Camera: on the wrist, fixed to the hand. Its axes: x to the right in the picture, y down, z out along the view.
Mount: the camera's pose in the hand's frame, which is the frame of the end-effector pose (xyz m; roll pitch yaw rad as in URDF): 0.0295 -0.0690 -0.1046 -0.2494 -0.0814 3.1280
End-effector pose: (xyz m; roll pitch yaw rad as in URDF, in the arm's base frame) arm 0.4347 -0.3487 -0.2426 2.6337 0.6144 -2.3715
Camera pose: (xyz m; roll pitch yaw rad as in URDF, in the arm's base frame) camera 0.4709 -0.4685 -0.2123 -2.9168 -0.5490 0.8304
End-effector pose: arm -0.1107 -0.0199 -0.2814 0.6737 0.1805 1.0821
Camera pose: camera -0.1176 -0.0087 -0.4095 -0.9326 -0.2524 -2.0180
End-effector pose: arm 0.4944 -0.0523 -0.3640 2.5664 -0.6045 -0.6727
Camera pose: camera 0.5626 0.0402 -0.3059 -2.7744 0.6643 2.5396
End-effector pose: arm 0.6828 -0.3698 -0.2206 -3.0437 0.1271 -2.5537
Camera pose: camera 0.6792 -0.4425 -0.1144 2.7933 -0.0448 0.5934
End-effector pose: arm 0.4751 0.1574 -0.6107 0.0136 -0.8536 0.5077
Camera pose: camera 0.5944 0.1464 -0.6578 -0.2762 0.7719 -2.6513
